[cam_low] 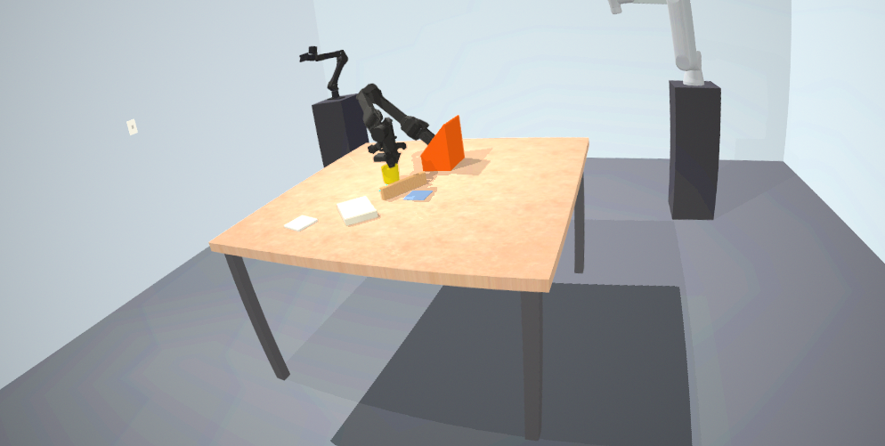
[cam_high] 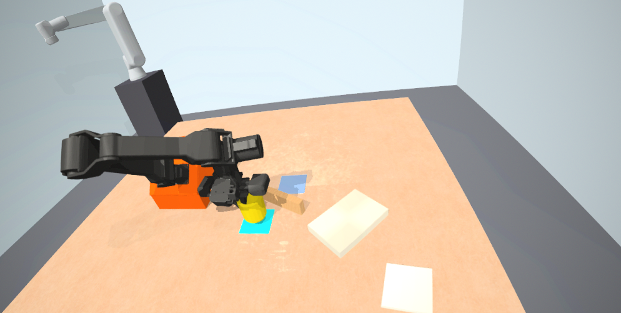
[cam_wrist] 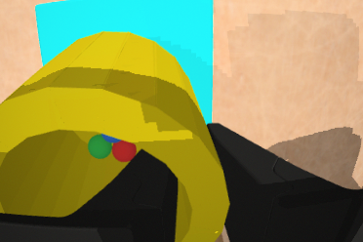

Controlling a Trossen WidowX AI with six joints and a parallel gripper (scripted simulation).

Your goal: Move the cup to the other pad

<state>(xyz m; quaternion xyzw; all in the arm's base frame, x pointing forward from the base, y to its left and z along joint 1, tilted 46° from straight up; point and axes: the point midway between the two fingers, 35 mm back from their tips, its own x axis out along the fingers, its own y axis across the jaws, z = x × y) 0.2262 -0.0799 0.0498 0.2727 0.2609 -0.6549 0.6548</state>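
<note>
Now: gripper tip 4 cm short of the green marble, 2 cm to the right of it and 2 cm above it. The rest, counted from my gripper tip: cyan pad 7 cm below, 3 cm ahead; yellow cup 2 cm ahead; red marble 3 cm ahead, 2 cm to the left, 2 cm below.
</note>
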